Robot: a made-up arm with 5 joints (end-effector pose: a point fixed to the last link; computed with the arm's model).
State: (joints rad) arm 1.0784 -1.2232 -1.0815 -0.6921 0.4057
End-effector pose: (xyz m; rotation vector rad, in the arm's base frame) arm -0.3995 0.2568 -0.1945 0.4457 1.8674 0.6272
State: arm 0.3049 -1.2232 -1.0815 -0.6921 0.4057
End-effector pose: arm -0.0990 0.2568 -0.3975 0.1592 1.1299 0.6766
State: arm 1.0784 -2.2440 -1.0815 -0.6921 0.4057
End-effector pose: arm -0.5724 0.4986 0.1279 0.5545 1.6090 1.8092
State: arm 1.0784 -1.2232 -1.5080 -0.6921 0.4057
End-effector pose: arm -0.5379 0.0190 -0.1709 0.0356 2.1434 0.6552
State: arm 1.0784 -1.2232 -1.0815 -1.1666 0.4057
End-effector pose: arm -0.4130 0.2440 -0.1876 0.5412 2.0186 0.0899
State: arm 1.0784 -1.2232 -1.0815 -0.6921 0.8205
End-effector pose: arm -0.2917 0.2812 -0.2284 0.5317 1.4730 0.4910
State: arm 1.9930 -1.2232 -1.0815 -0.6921 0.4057
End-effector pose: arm -0.4556 0.2568 0.2264 0.8237 2.7209 0.4454
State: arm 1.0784 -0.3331 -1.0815 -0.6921 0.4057
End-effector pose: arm -0.3938 -0.1294 -0.2051 0.2920 1.7779 -0.3885
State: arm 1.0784 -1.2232 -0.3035 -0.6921 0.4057
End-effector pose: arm 0.0130 0.5021 -0.0740 1.0806 1.2582 0.5289
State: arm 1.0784 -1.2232 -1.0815 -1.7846 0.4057
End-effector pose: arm -0.4308 0.2381 -0.1699 0.6346 2.0881 -0.6470
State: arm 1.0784 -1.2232 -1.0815 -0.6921 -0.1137
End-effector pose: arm -0.4961 0.1924 -0.1089 0.2982 2.3557 0.7968
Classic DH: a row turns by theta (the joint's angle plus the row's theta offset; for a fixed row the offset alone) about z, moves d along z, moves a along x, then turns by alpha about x. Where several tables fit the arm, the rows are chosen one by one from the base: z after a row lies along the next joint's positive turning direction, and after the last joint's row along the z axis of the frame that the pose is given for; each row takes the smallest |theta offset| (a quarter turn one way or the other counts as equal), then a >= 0, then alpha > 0; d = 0 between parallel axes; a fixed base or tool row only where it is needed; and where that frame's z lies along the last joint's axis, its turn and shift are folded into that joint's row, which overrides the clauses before.
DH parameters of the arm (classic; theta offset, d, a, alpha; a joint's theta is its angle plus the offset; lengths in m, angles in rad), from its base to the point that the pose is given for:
base (fixed): 0 0.073 0 -1.5708
joint 1: 0 0.051 -0.352 -1.5708
joint 2: 0 -0.05 -0.053 -1.5708
joint 3: 1.5708 0.263 0.095 -1.5708
joint 4: 0 -0.371 -0.034 1.5708
joint 5: -1.5708 0.036 0.275 -1.5708
tool (fixed): 0 -0.057 0 0

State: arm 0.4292 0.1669 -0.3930 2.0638 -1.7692
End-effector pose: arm -0.0554 -0.4936 0.3128 -2.1757 1.6020 -1.2474
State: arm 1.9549 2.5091 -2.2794 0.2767 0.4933
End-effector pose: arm -0.4069 0.4916 0.4888 0.1496 -1.2711 2.7838
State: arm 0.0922 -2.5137 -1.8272 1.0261 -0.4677
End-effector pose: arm 0.0201 0.3143 -0.4570 2.4122 0.3568 -1.3456
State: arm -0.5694 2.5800 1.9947 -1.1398 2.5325
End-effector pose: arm -0.3987 0.5491 0.0047 1.4558 1.4028 -0.7940
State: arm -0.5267 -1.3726 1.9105 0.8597 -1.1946
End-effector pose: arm -0.1190 -0.1662 0.5497 0.2819 -1.0258 0.5540
